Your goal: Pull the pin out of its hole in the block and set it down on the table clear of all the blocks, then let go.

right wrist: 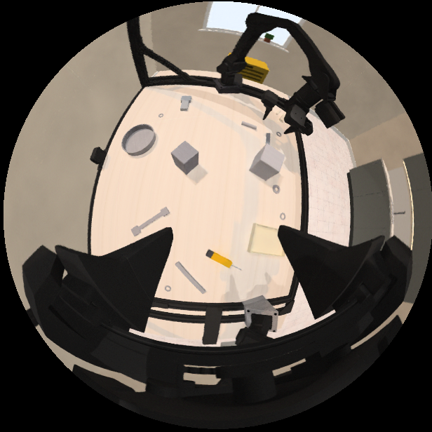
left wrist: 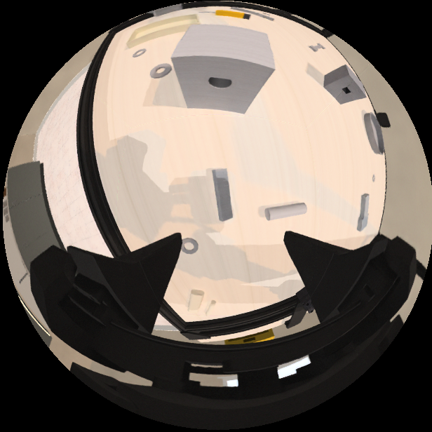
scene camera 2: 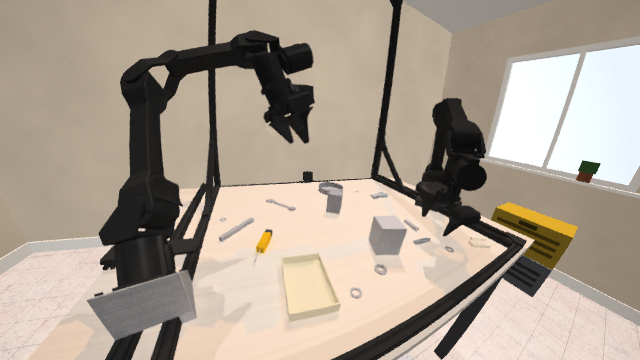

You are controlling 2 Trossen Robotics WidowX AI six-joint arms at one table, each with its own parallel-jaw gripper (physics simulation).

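Frame: origin at the left arm's base, x ahead, y left, z up, level; centimetres.
Seen in the pictures: left gripper, fingertip midpoint: [scene camera 2: 433,225]; right gripper, fingertip midpoint: [scene camera 2: 298,143]; right arm's base at its link origin: [scene camera 2: 147,281].
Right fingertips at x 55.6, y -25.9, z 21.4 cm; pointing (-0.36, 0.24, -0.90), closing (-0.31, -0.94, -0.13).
Observation:
Offsets run from my right fingertips to a thing's top centre.
A grey pin @(dx -22.1, dy +30.3, dz -23.2 cm) [scene camera 2: 421,241] [left wrist: 222,195] [right wrist: 268,138] lies flat on the table, apart from the blocks. The large grey block @(dx -11.8, dy +22.2, dz -16.7 cm) [scene camera 2: 387,235] [left wrist: 222,42] [right wrist: 268,161] stands near it; in the left wrist view its side shows an empty half-round hole [left wrist: 220,81]. A smaller grey block @(dx -18.7, dy -0.1, dz -17.7 cm) [scene camera 2: 334,201] [left wrist: 345,82] [right wrist: 185,156] with a small square hole stands farther off. My left gripper [scene camera 2: 435,225] [left wrist: 234,237] [right wrist: 273,125] is open and empty above the table by the pin. My right gripper [scene camera 2: 299,142] [right wrist: 226,231] is open and empty, high over the table.
A short round rod @(dx -29.0, dy +25.1, dz -23.1 cm) [scene camera 2: 411,225] [left wrist: 286,211] [right wrist: 249,125] lies beside the pin. A grey ring @(dx -24.7, dy +37.9, dz -24.5 cm) [scene camera 2: 449,249] [left wrist: 190,245] lies on the pin's other side. A cream tray @(dx +11.1, dy +16.4, dz -22.6 cm) [scene camera 2: 286,287], a yellow screwdriver @(dx +11.6, dy +1.3, dz -22.9 cm) [scene camera 2: 264,241] [right wrist: 220,259] and a long grey bar @(dx +13.0, dy -9.5, dz -23.5 cm) [scene camera 2: 236,229] [right wrist: 190,277] are farther away.

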